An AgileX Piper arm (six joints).
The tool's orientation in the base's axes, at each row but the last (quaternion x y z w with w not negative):
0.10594, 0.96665, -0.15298, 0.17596
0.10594, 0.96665, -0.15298, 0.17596
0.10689, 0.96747, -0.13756, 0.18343
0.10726, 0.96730, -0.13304, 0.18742
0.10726, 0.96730, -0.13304, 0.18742
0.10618, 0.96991, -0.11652, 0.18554
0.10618, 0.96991, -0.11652, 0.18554
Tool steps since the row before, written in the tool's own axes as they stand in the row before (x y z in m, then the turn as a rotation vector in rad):
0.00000, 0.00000, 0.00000, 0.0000, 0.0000, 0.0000
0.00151, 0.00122, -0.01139, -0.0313, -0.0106, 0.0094
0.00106, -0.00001, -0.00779, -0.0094, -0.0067, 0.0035
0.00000, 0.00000, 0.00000, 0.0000, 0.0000, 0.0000
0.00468, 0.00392, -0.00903, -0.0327, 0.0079, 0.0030
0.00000, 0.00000, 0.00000, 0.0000, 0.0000, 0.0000
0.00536, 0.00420, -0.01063, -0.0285, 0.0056, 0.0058
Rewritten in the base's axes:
0.00000, 0.00000, 0.00000, 0.0000, 0.0000, 0.0000
-0.00457, 0.00516, 0.00927, 0.0288, -0.0177, 0.0060
-0.00350, 0.00254, 0.00657, 0.0080, -0.0088, 0.0020
0.00000, 0.00000, 0.00000, 0.0000, 0.0000, 0.0000
-0.00625, 0.00712, 0.00539, 0.0327, 0.0014, 0.0084
0.00000, 0.00000, 0.00000, 0.0000, 0.0000, 0.0000
-0.00739, 0.00768, 0.00676, 0.0292, -0.0009, 0.0047

